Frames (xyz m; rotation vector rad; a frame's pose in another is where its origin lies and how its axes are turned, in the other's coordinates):
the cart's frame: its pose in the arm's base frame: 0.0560 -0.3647 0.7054 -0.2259 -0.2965 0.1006
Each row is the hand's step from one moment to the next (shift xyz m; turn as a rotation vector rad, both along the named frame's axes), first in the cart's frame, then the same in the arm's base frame.
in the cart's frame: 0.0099 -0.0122 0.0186 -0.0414 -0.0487 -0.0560
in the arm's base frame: 0.0046 -0.0067 0.0229 -0.0194 -0.0642 -0.0522
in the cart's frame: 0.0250 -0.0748 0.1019 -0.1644 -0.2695 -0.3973
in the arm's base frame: -0.0020 -0.0483 0.1194 -0.0196 -0.3646 -0.3524
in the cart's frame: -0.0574 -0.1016 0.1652 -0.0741 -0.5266 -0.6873
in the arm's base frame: -0.0976 -0.0721 0.1618 0.1702 -0.6617 -0.5370
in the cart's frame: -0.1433 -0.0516 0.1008 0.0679 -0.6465 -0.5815
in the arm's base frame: -0.1633 -0.0481 0.0662 0.2814 -0.7376 -0.3708
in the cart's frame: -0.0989 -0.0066 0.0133 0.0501 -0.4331 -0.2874
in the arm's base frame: -0.0977 -0.0166 -0.0136 0.1622 -0.4725 -0.1520
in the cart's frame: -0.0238 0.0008 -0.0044 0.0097 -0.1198 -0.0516
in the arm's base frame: -0.0214 -0.0033 -0.0109 0.0325 -0.1255 -0.0172
